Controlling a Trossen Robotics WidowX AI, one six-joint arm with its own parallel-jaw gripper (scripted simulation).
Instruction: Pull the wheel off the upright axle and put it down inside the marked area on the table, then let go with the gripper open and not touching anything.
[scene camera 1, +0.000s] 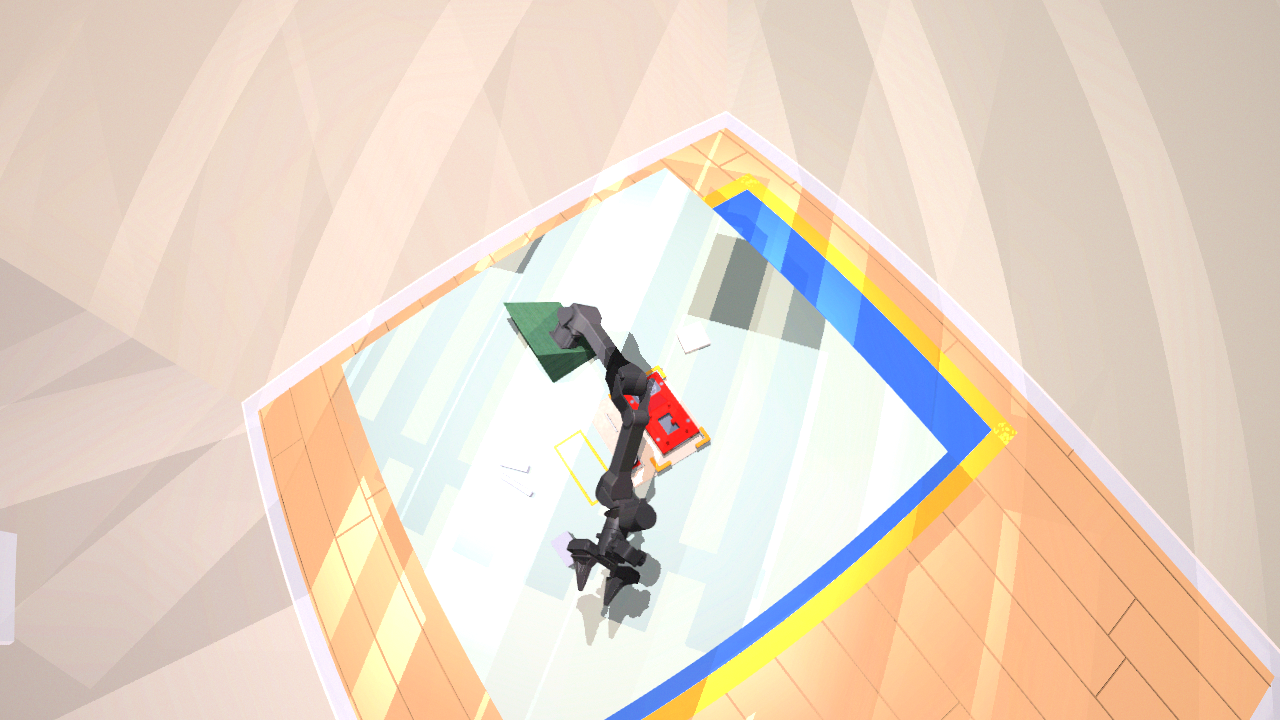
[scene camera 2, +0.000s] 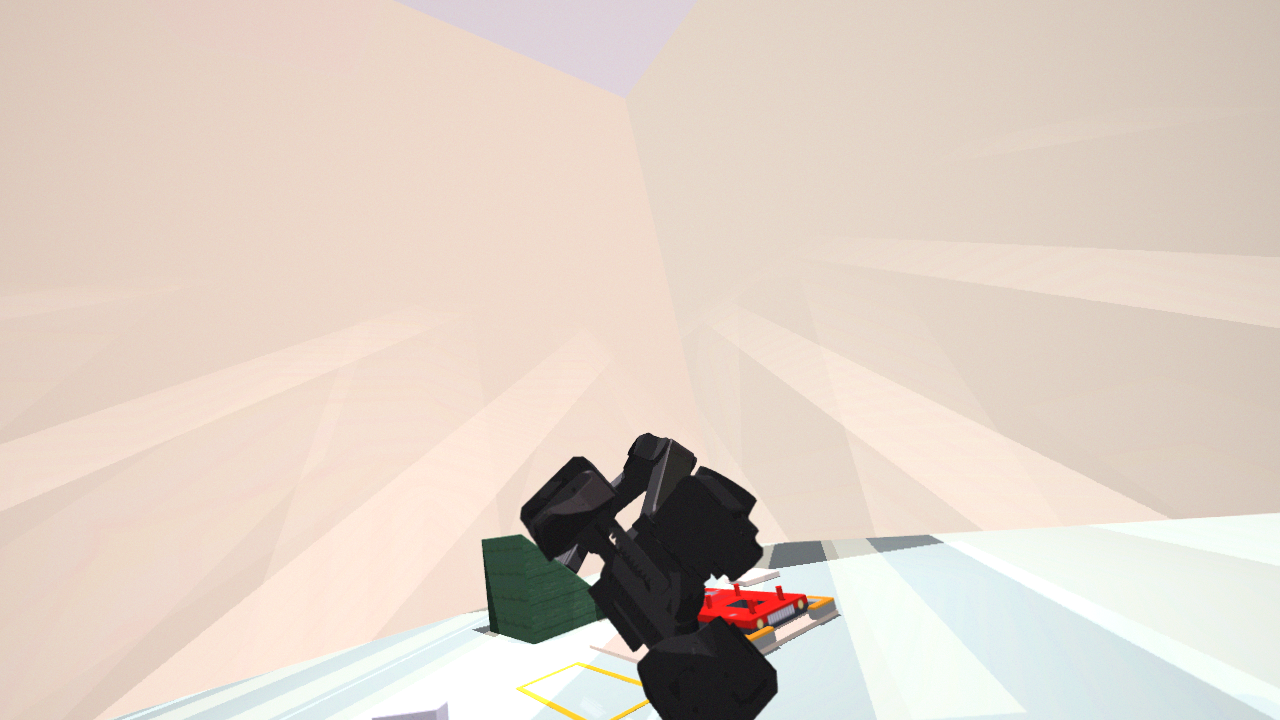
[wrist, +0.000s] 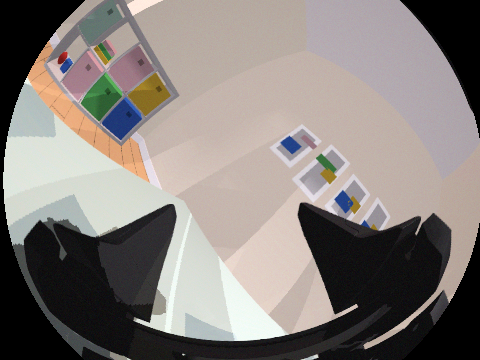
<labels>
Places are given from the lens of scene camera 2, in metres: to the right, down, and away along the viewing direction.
my gripper (scene camera 2: 589, 583): -0.02, 0.11, 0.23
red plate (scene camera 2: 751, 611): 0.14, 0.31, 0.58
</labels>
